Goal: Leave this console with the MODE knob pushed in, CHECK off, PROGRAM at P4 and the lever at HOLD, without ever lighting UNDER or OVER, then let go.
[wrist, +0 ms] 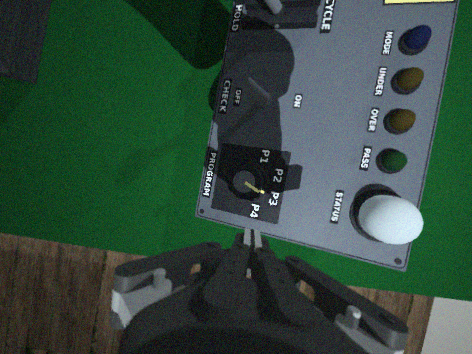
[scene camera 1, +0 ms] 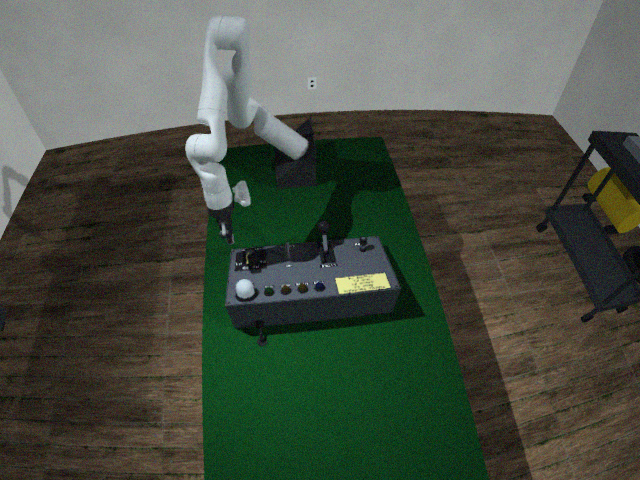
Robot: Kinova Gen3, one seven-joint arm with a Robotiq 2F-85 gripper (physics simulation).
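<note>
The grey console stands on a green mat. The PROGRAM knob has its yellow pointer toward P3. The CHECK toggle leans to the OFF side. The lever tilts toward the HOLD side. The MODE knob is at the far right corner; its depth is unclear. The UNDER lamp, OVER lamp, PASS lamp and blue MODE lamp look unlit. The STATUS dome is white. My gripper is shut and empty, beside the panel edge near P4.
A yellow note lies on the console's right part. A small dark handle sticks out from the console's front. The green mat lies on a wooden floor. A dark cart with a yellow cylinder stands at the right.
</note>
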